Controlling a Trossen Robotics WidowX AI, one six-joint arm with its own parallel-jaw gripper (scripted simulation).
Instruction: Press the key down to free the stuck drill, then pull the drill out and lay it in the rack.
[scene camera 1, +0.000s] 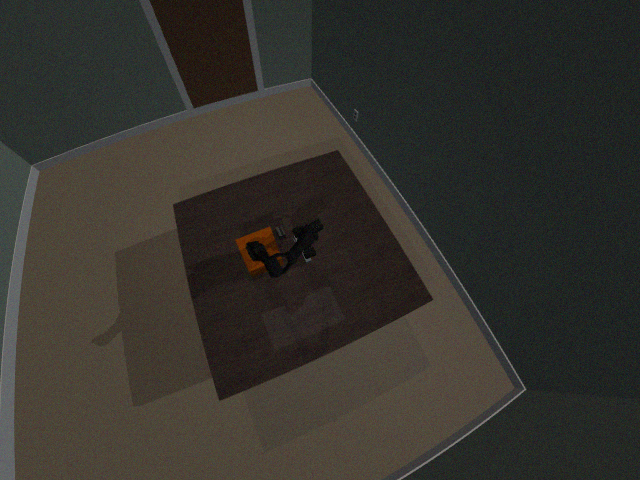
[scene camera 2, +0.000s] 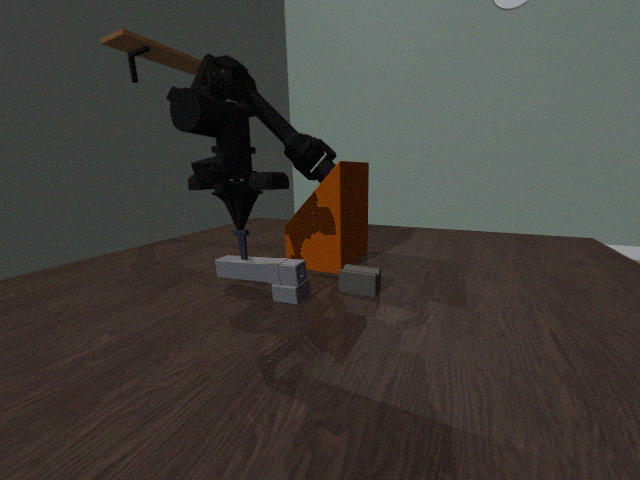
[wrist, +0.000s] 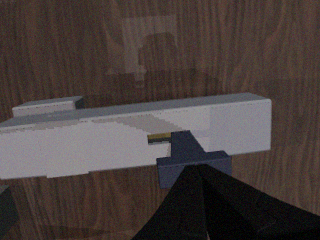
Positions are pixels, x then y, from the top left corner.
Labels:
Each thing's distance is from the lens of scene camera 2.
gripper (scene camera 2: 240, 229): 53 cm
rack (scene camera 2: 363, 280): 50 cm

